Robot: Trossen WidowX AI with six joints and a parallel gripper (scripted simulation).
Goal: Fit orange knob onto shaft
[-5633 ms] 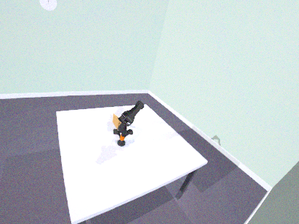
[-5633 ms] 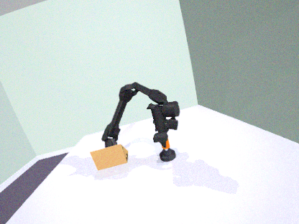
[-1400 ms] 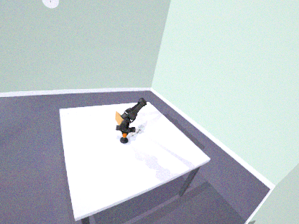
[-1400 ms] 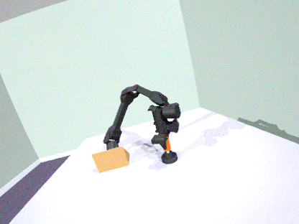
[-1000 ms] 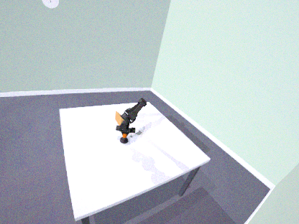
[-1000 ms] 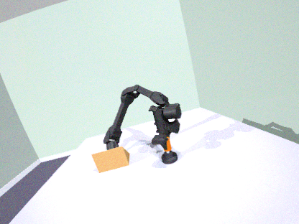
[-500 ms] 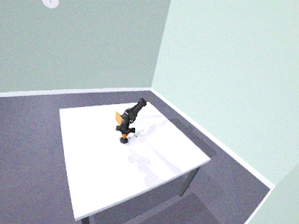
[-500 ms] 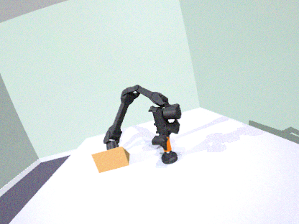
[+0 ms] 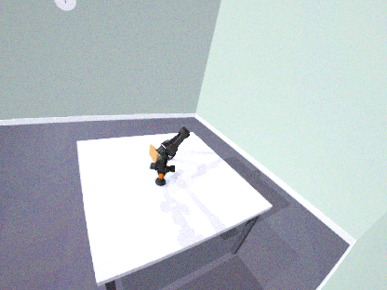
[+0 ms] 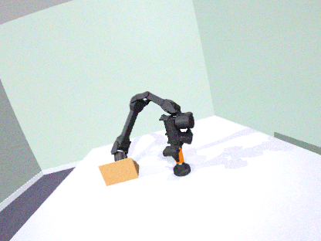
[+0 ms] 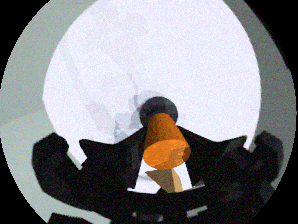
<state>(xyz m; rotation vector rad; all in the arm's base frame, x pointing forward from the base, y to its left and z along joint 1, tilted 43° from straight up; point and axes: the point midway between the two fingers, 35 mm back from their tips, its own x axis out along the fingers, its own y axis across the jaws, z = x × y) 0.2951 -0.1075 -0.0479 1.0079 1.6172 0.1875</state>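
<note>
My gripper tip is now 4 cm above the round dark pedestal. The rest, counted from my gripper tip: orange knob 3 cm above.
</note>
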